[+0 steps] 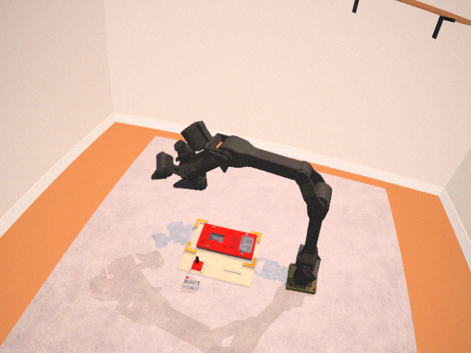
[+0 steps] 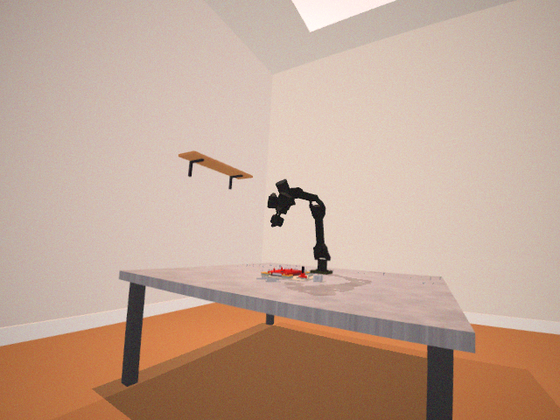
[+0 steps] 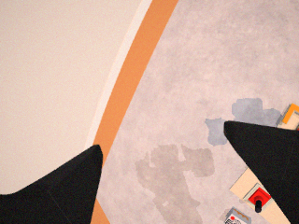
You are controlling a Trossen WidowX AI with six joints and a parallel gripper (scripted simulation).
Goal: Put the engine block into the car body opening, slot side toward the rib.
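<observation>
Right now my gripper tip is 140 mm past the engine block, 170 mm to the right of it and 260 mm above it.
</observation>
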